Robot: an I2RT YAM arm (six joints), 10 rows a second.
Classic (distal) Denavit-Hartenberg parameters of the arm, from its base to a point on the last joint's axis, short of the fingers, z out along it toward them. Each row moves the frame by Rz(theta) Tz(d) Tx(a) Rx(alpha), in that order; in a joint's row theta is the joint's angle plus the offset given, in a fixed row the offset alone. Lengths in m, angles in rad.
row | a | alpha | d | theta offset
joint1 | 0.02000 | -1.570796 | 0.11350 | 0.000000
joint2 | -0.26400 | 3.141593 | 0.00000 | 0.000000
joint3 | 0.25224 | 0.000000 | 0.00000 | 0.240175
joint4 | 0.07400 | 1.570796 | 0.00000 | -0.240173
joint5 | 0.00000 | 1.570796 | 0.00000 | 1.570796
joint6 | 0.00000 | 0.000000 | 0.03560 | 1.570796
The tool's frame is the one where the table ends.
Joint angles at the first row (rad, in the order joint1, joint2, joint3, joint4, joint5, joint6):
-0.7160 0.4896 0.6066 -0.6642 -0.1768 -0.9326
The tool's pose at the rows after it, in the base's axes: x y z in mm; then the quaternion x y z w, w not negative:
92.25 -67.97 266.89 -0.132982 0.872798 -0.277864 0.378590
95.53 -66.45 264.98 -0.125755 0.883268 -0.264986 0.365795
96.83 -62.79 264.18 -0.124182 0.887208 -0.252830 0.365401
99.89 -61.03 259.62 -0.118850 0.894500 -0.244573 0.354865
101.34 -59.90 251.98 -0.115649 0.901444 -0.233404 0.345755
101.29 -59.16 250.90 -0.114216 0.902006 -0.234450 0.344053
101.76 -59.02 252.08 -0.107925 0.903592 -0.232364 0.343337
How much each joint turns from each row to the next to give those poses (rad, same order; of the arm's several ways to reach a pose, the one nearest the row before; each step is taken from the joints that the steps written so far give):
0.0284 0.0110 0.0125 -0.0573 0.0066 0.0322
0.0400 0.0213 0.0068 -0.0223 0.0398 0.0356
0.0370 0.0010 0.0025 -0.0166 0.0156 0.0327
0.0383 0.0126 -0.0085 -0.0061 0.0363 0.0330
0.0184 0.0054 -0.0210 -0.0036 0.0120 0.0204
0.0085 -0.0032 -0.0042 -0.0002 0.0111 0.0067
0.0052 0.0051 0.0065 -0.0049 0.0070 0.0160

